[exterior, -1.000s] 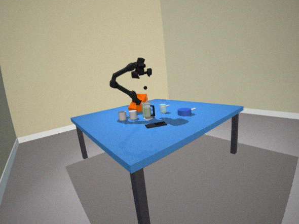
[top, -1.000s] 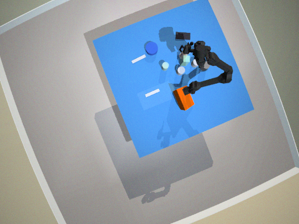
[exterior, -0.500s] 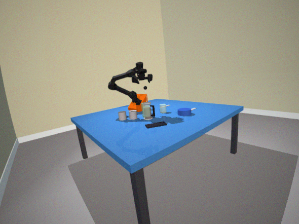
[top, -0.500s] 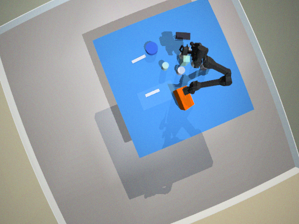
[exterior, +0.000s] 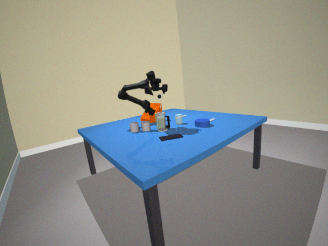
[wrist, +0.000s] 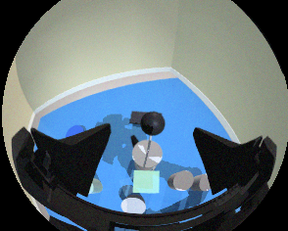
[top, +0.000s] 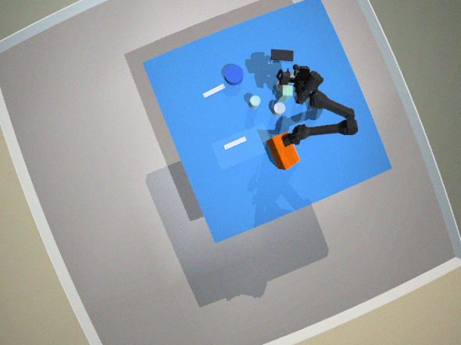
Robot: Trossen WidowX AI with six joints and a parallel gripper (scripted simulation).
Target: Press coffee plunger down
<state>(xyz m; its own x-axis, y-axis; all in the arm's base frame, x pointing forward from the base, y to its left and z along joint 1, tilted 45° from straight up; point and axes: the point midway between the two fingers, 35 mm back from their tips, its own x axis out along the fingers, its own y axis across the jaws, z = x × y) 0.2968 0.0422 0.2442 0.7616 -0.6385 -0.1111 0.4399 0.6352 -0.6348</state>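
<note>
My gripper tip is 3 cm short of the coffee press, 1 cm to the left of it and 15 cm above it. Also, from my gripper tip: flat black slab 21 cm ahead, 10 cm to the right, 28 cm below; blue pan 21 cm ahead, 25 cm to the left, 26 cm below; pale green mug 2 cm behind, 21 cm to the left, 24 cm below.
</note>
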